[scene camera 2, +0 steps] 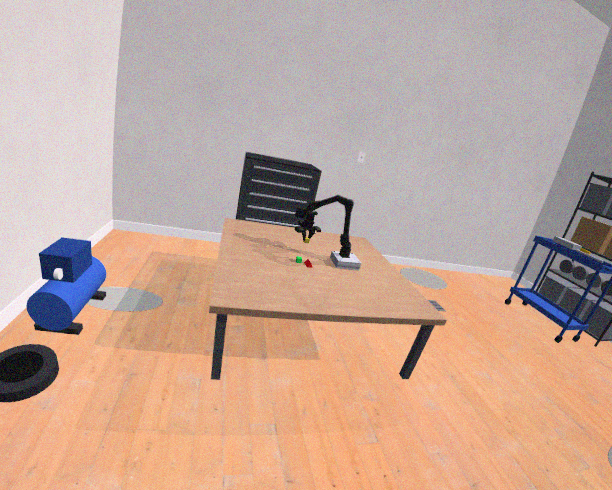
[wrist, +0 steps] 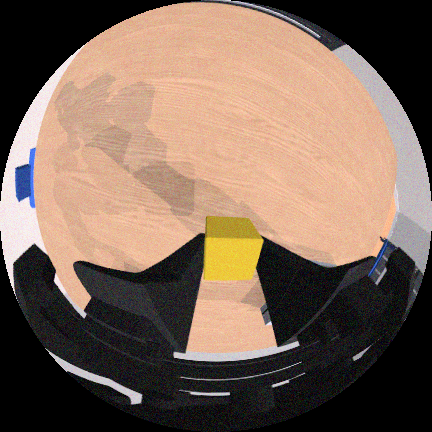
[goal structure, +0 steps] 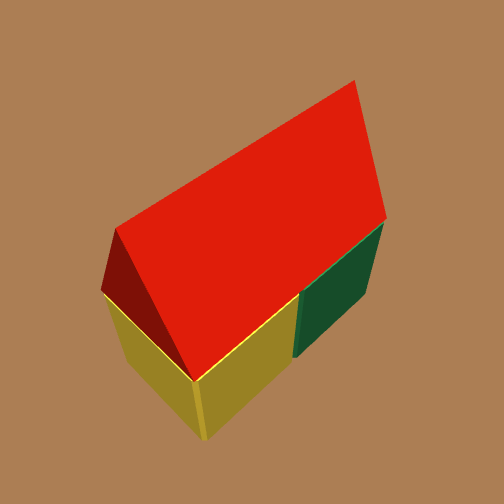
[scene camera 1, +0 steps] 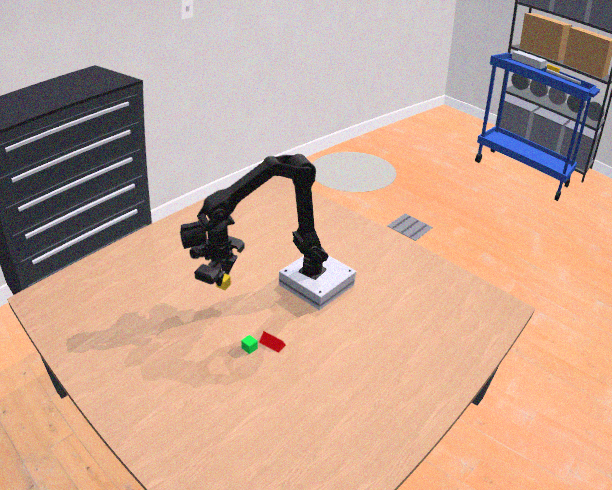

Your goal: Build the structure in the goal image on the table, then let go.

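Pixels of known places: gripper, fingertip midpoint: (scene camera 2: 306, 240) (wrist: 228, 239) (scene camera 1: 222, 281); arm's base, origin of the base link: (scene camera 2: 344, 255) (scene camera 1: 312, 270).
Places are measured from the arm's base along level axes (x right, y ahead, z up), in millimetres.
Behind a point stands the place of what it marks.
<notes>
A yellow cube (scene camera 1: 224, 281) @(x 131, y 257, z 51 mm) (scene camera 2: 306, 240) @(x 130, y 252, z 41 mm) (wrist: 231, 257) @(x 151, y 247, z 52 mm) is held between the fingertips of my gripper (scene camera 1: 220, 279) @(x 151, y 246, z 32 mm) (scene camera 2: 307, 238) @(x 151, y 246, z 32 mm) (wrist: 228, 239) @(x 151, y 246, z 32 mm), which is shut on it and holds it in the air above the table. A green cube (scene camera 1: 249, 344) @(x -36, y 352, z -22 mm) (scene camera 2: 298, 259) @(x -41, y 351, z -30 mm) sits on the table, lower right of the gripper in scene camera 1. A red block (scene camera 1: 272, 341) @(x -68, y 290, z -39 mm) (scene camera 2: 308, 263) @(x -75, y 290, z -38 mm), which looks like a wedge or prism, lies close to the right of the green cube. The green cube and the red block do not show in the wrist view.
The wooden table (scene camera 1: 332, 408) @(x -326, y 382, z -56 mm) (scene camera 2: 326, 301) @(x -490, y 329, z -56 mm) bears the arm's pale square base (scene camera 1: 317, 288) @(x -59, y 61, z -1 mm) (scene camera 2: 345, 262) @(x -93, y 34, z -8 mm), to the right of the gripper. A dark drawer cabinet (scene camera 1: 76, 173) (scene camera 2: 278, 188) stands beyond the table edge. A blue cart (scene camera 1: 531, 153) (scene camera 2: 549, 308) stands farther off on the floor.
</notes>
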